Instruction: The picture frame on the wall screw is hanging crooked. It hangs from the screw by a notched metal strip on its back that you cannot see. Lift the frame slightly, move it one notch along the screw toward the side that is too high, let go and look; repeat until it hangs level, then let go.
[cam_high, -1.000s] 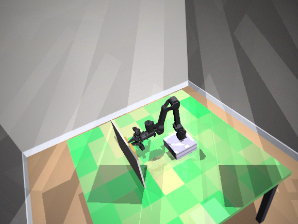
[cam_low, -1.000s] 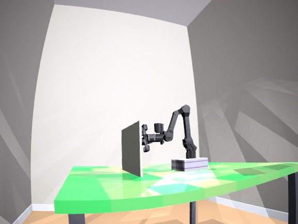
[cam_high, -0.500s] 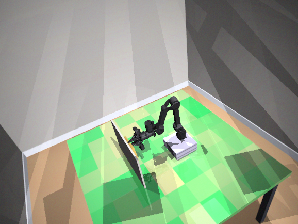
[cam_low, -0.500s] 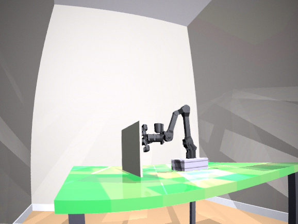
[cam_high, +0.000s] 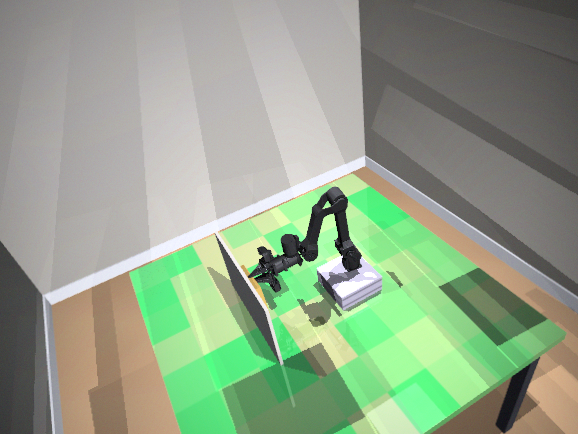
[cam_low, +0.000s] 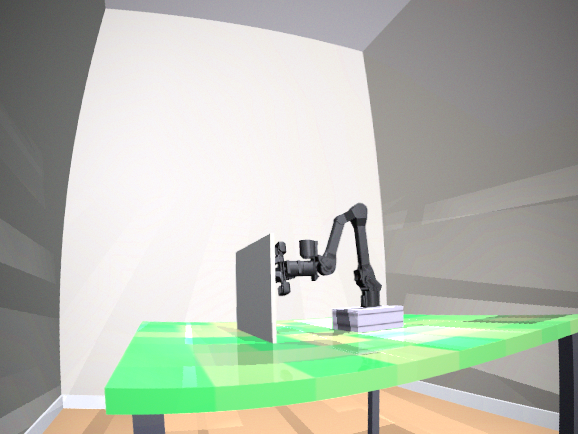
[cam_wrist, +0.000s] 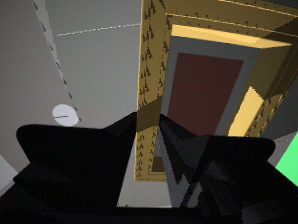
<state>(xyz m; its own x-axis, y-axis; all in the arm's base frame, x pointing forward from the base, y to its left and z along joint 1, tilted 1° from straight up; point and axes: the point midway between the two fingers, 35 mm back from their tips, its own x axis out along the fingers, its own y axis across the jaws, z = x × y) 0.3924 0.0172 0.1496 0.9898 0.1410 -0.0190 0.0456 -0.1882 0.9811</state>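
Right now the picture frame is 50 mm below my gripper tip and 10 mm to the left of it. Also, from my gripper tip: wall panel (70 mm below, 20 mm ahead).
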